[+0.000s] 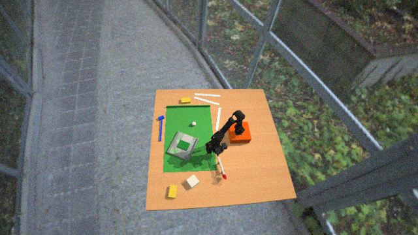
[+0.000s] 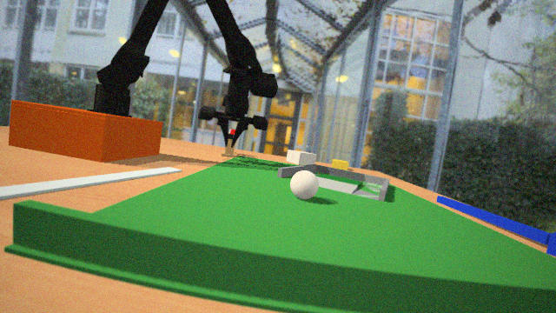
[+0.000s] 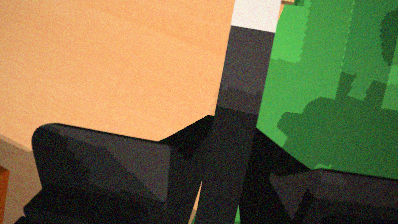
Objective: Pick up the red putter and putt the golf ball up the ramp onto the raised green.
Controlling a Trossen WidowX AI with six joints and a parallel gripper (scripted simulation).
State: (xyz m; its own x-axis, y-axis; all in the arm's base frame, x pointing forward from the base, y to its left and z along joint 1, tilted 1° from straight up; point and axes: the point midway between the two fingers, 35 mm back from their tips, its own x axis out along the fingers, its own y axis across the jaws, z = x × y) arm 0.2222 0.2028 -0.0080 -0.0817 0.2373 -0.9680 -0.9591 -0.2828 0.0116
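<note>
Now: the red putter 3 cm behind my gripper tip, 11 cm to the left of it and 2 cm above it. Round my gripper tip: white golf ball: 22 cm ahead, 33 cm to the right, 1 cm below; then wooden stand: 3 cm behind, 13 cm to the left; then white block: 21 cm ahead, 25 cm to the left, 2 cm below.
</note>
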